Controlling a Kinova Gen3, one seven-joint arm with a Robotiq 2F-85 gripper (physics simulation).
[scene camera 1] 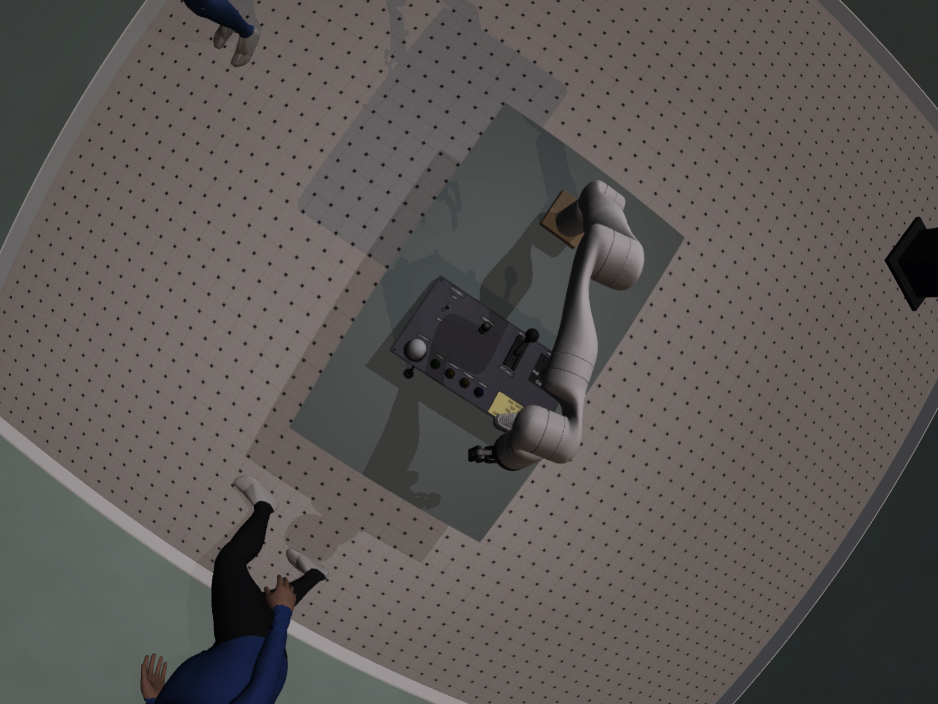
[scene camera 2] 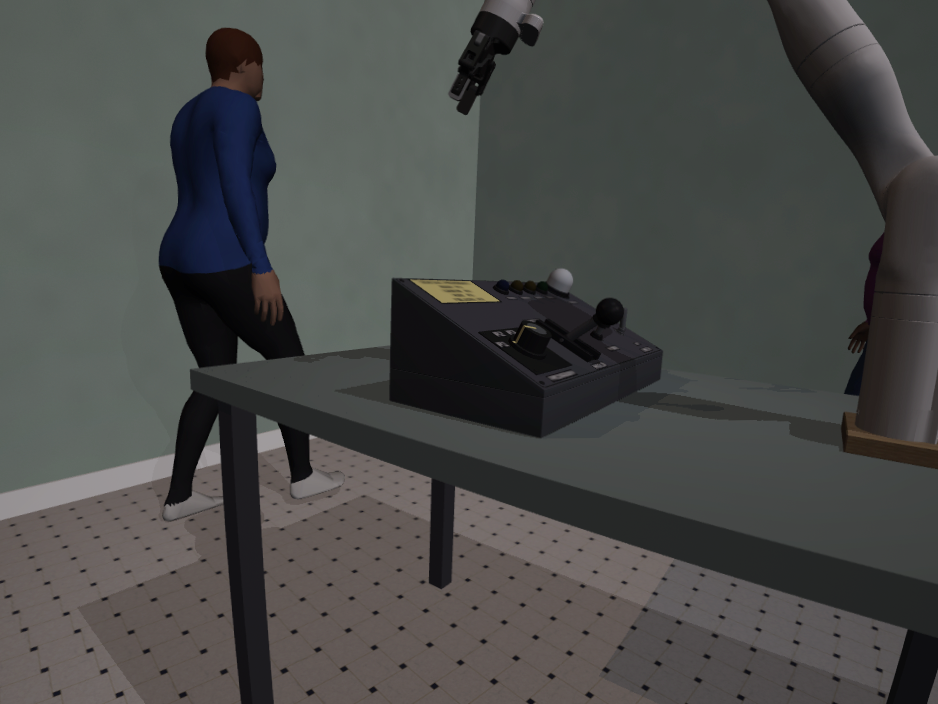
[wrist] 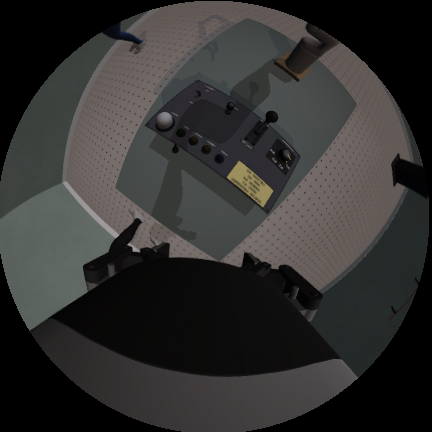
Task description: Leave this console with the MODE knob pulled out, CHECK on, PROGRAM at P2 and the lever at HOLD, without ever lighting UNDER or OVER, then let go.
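Observation:
The dark console has a sloped panel. The PROGRAM dial has a yellow pointer; its setting is unclear. The ball-topped lever leans away from the lamp row. A small black knob and a small toggle stand on the panel; their labels are unreadable. The green, two amber and blue lamps look unlit. My gripper is open and empty, high above the table beyond the lamp-side edge.
A white dome and yellow card are on the console. Another black knob sticks out beside its edge. My arm passes over the dial end. A person stands beyond the table.

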